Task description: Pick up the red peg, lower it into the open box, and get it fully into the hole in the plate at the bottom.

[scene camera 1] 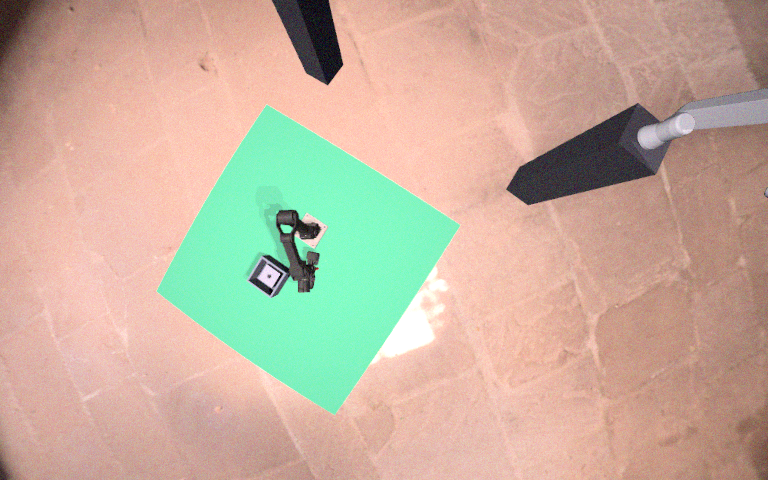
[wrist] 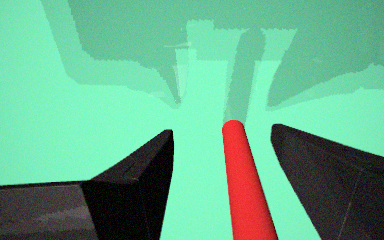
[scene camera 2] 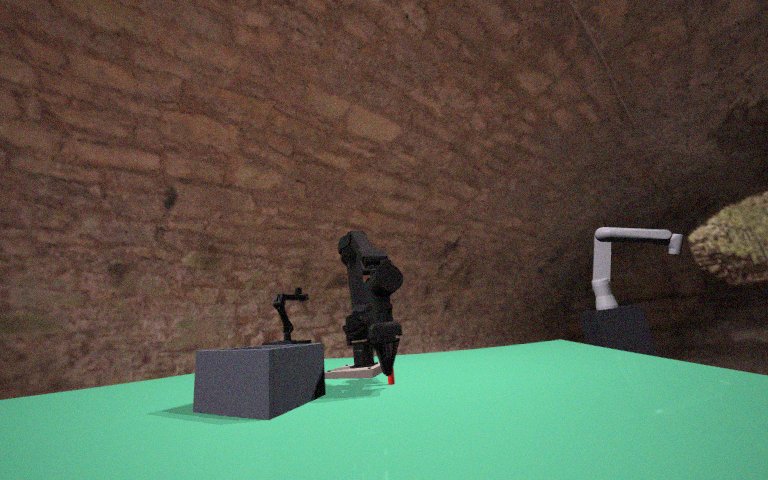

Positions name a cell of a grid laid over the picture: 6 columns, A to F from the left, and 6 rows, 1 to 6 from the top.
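Observation:
Scene camera 2 shows my gripper (scene camera 2: D5); the wrist view shows the gripper (wrist: D4) too.

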